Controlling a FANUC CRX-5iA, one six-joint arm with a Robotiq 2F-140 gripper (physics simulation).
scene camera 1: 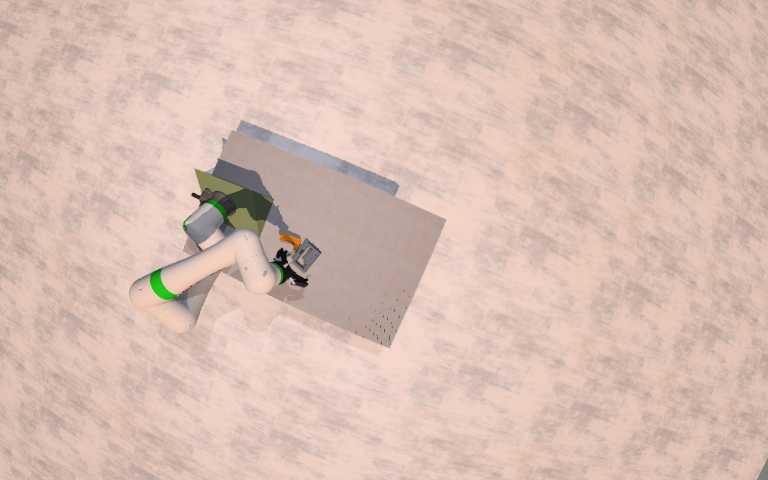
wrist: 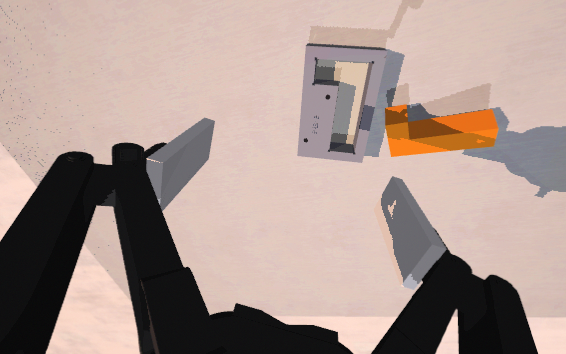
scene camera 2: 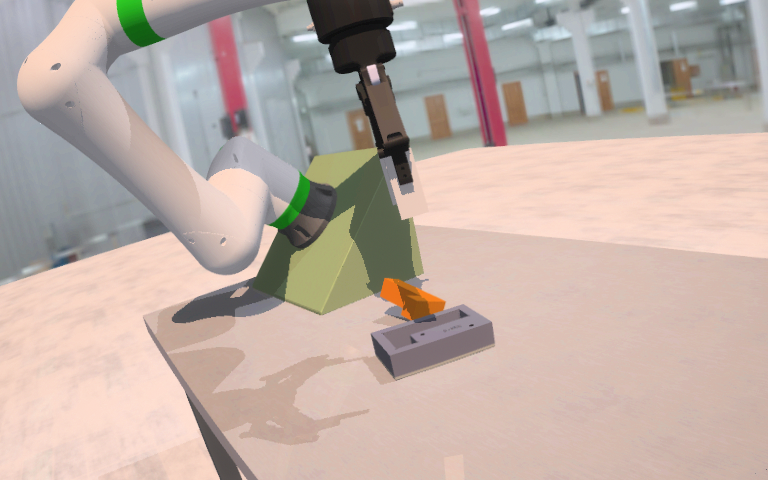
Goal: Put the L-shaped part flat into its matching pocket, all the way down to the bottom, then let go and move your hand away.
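Pixels of known places: gripper, fingertip midpoint: (scene camera 1: 299, 265) (wrist: 298, 167) (scene camera 2: 409, 208); arm's base at its link origin: (scene camera 1: 224, 202) (scene camera 2: 314, 216).
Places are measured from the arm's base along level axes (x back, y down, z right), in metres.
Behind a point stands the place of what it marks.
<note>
The orange L-shaped part (scene camera 1: 290, 240) {y 0.086, x -0.390, z 0.042 m} (scene camera 2: 421, 305) {y 0.093, x -0.442, z 0.063 m} (wrist: 440, 131) {y 0.088, x -0.384, z 0.050 m} is outside the pocket, beside the grey block (scene camera 1: 313, 257) {y 0.104, x -0.537, z 0.076 m} (scene camera 2: 444, 352) {y 0.123, x -0.541, z 0.106 m} (wrist: 314, 142) {y 0.104, x -0.533, z 0.054 m}. In the wrist view its near end is close to the block's right long side and it reaches away to the right. I cannot tell whether it touches the block or is tilted. The block's L-shaped pocket (scene camera 2: 400, 337) {y 0.118, x -0.458, z 0.116 m} (wrist: 356, 80) {y 0.135, x -0.469, z 0.117 m} faces up and is empty, with a pale bottom. My gripper (scene camera 1: 299, 271) {y -0.063, x -0.527, z 0.107 m} (scene camera 2: 407, 198) {y -0.063, x -0.527, z 0.107 m} (wrist: 298, 167) {y -0.063, x -0.527, z 0.107 m} is wide open and empty, above the table and off to one side of the block and part.
The block stands on the brownish table (scene camera 1: 385, 243) {y 0.140, x -0.858, z -0.150 m} (scene camera 2: 594, 339) {y 0.140, x -0.666, z -0.039 m} (wrist: 250, 240) {y 0.140, x -0.699, z -0.148 m}. A green wedge-shaped stand (scene camera 1: 246, 220) {y 0.050, x -0.131, z 0.041 m} (scene camera 2: 340, 266) {y 0.069, x -0.191, z 0.055 m} carries the arm's base, behind the orange part in the second scene view. A table edge shows at the bottom of the wrist view.
</note>
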